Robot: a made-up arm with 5 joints. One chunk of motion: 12 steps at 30 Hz.
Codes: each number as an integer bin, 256 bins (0 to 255) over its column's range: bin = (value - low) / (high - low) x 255, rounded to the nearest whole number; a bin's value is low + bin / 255 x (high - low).
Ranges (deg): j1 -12..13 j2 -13..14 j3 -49..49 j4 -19..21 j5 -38..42
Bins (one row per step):
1: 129 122 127 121 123
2: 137 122 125 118 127
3: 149 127 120 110 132
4: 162 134 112 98 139
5: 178 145 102 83 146
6: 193 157 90 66 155
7: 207 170 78 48 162
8: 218 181 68 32 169
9: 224 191 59 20 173
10: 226 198 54 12 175
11: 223 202 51 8 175
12: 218 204 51 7 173
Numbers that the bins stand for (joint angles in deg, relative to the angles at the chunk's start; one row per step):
1: 0.65 -0.08 -0.19 -0.02 0.59
2: 1.43 -0.08 -0.96 -0.49 1.84
3: 2.61 0.45 -2.88 -1.75 3.41
4: 3.88 1.19 -5.96 -3.63 5.61
5: 5.45 2.35 -9.80 -5.98 7.80
6: 6.92 3.62 -14.41 -8.65 10.63
7: 8.29 5.00 -19.02 -11.47 12.82
8: 9.37 6.16 -22.87 -13.98 15.02
9: 9.96 7.22 -26.33 -15.86 16.27
10: 10.16 7.96 -28.25 -17.12 16.90
11: 9.86 8.39 -29.40 -17.75 16.90
12: 9.37 8.60 -29.40 -17.90 16.27

